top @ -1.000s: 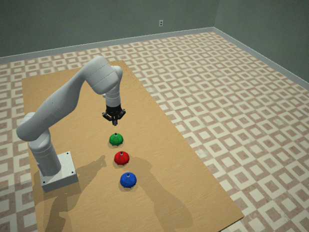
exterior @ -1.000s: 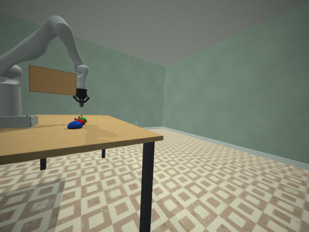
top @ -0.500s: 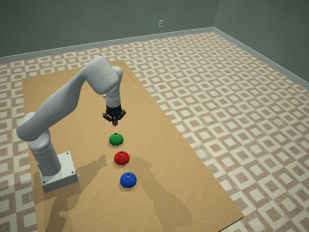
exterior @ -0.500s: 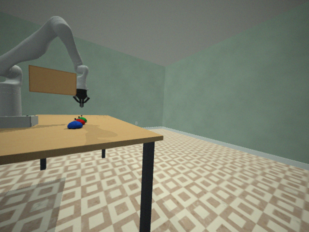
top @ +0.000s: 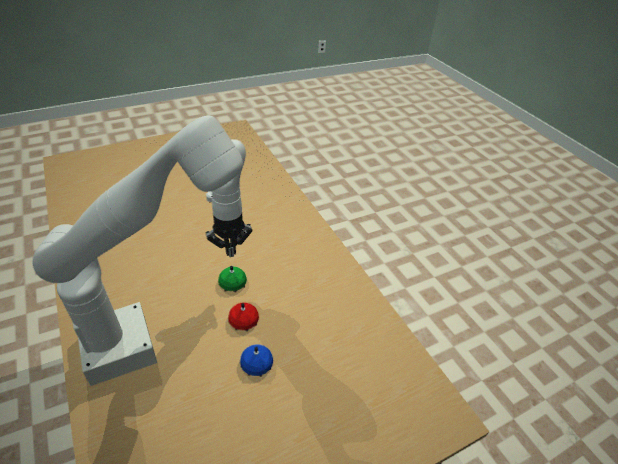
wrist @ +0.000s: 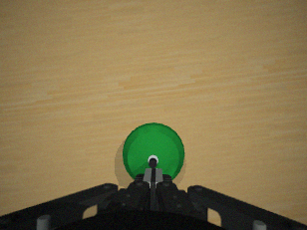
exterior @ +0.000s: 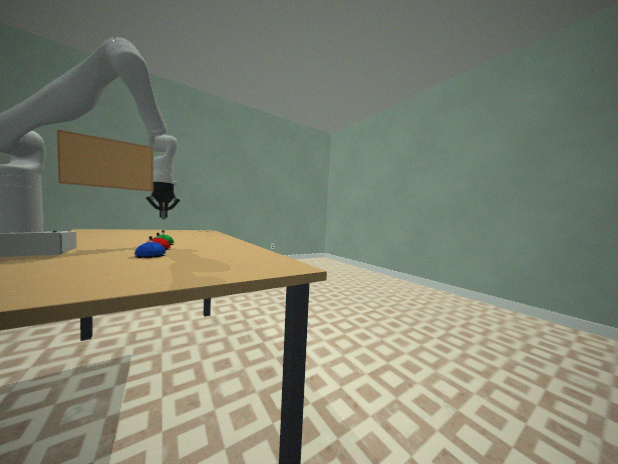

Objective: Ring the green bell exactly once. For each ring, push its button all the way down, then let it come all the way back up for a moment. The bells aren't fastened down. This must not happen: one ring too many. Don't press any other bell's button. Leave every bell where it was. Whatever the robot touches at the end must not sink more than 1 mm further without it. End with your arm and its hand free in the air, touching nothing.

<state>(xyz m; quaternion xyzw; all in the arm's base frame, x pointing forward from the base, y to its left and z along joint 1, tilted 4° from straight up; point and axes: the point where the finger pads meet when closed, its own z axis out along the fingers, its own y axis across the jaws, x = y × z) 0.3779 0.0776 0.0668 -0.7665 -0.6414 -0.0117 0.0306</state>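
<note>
Right now my hand is 9 cm above the green bell. The rest, counted from my hand: red bell: 14 cm to the right, 9 cm below, 3 cm behind; then blue bell: 28 cm to the right, 9 cm below, 5 cm behind.
</note>
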